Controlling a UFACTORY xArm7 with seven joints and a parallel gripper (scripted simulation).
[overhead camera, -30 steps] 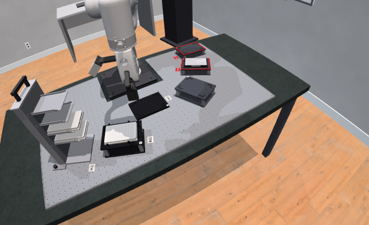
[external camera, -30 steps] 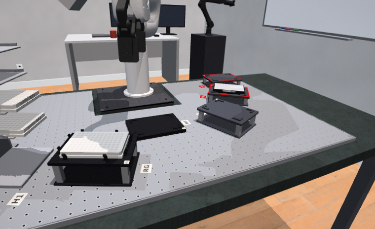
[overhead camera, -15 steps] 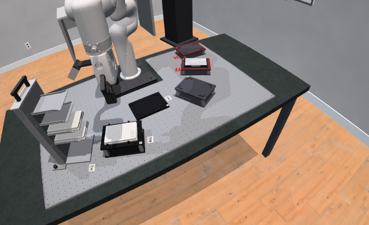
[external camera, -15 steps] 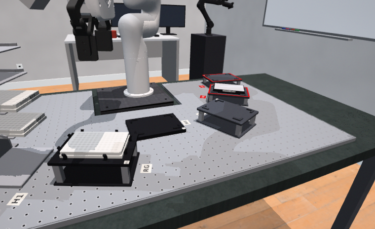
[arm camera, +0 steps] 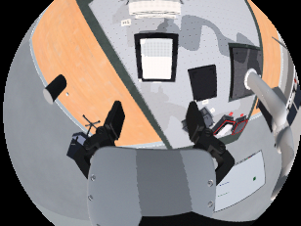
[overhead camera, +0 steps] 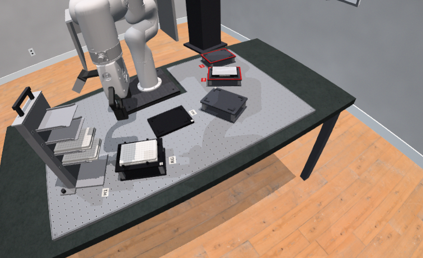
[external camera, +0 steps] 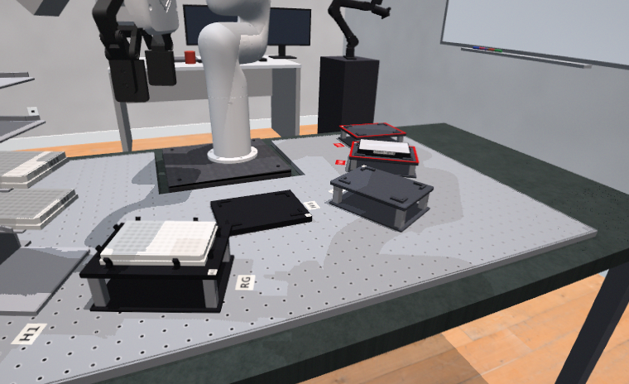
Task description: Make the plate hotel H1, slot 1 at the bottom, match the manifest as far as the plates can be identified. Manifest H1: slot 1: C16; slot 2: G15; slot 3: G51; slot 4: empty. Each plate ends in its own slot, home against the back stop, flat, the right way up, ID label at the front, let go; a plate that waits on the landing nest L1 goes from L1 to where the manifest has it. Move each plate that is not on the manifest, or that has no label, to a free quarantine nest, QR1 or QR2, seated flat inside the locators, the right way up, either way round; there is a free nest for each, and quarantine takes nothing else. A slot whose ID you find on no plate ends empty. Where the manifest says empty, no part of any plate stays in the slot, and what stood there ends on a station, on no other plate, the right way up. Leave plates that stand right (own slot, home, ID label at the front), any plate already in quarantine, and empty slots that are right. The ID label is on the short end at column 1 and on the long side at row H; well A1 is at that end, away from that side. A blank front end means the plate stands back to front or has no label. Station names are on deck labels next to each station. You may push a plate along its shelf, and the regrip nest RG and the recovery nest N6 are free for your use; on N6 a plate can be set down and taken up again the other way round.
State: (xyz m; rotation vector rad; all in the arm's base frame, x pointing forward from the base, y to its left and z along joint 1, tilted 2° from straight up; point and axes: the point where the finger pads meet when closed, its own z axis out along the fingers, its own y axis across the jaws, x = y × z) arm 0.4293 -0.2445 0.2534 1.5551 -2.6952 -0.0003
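Now: the black regrip nest RG 210 mm below my hand, 10 mm to the right of it and 10 mm behind it. Also, from my hand: deck label H1: 270 mm below, 180 mm to the right, 10 mm ahead; RG deck label: 270 mm below, 80 mm to the left, 50 mm ahead; plate hotel H1: 240 mm to the right, 140 mm behind, 110 mm below.
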